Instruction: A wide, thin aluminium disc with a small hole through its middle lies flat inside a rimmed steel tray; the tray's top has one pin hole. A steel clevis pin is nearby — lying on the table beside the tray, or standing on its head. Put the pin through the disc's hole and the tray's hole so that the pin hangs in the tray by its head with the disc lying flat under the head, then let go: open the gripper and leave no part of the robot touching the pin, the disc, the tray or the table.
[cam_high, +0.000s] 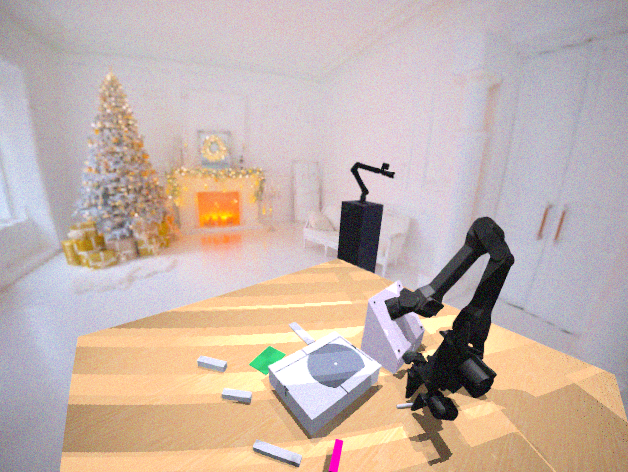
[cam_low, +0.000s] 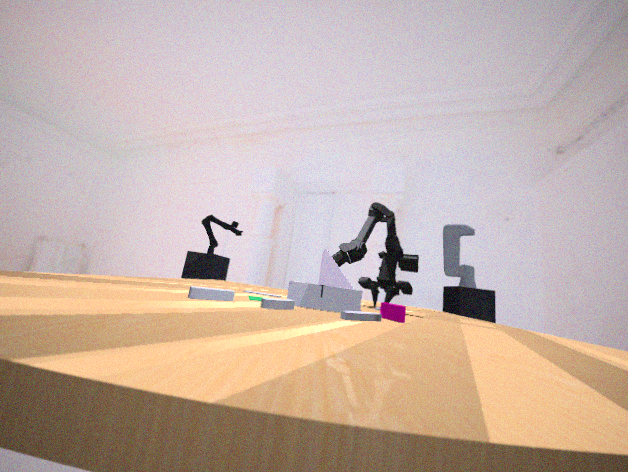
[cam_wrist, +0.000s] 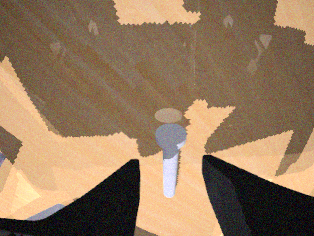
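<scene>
The steel clevis pin is 1 cm ahead of my gripper tip. Also, from my gripper tip: magenta block (24 cm ahead, 1 cm to the right, 1 cm above); then steel tray (13 cm ahead, 19 cm to the right, 4 cm above); then grey aluminium disc (10 cm ahead, 19 cm to the right, 5 cm above).
</scene>
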